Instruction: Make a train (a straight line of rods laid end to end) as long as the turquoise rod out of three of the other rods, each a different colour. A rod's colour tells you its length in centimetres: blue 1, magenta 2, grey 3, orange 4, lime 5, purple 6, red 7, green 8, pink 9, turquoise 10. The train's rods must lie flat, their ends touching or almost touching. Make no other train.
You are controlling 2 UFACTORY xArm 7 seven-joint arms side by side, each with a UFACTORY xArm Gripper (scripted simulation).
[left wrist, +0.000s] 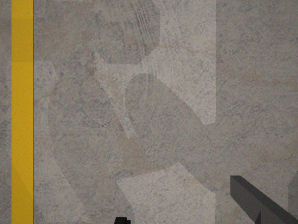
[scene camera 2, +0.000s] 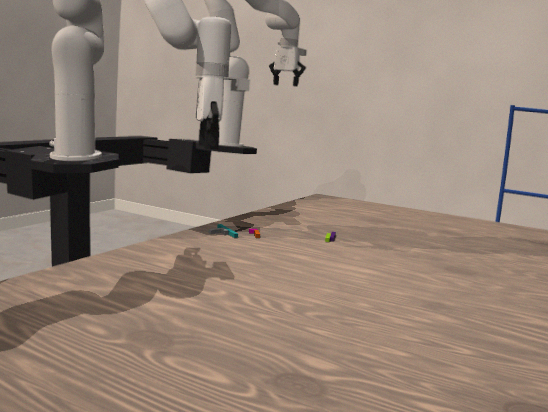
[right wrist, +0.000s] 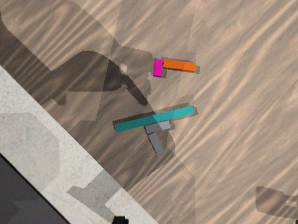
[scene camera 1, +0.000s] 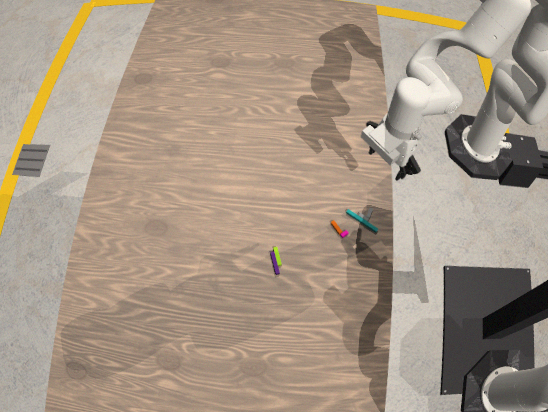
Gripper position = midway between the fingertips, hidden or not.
Observation:
In view: my left gripper [scene camera 2: 285, 85] and my right gripper [scene camera 2: 208, 147].
My right gripper shows as well in scene camera 1 [scene camera 1: 386, 164].

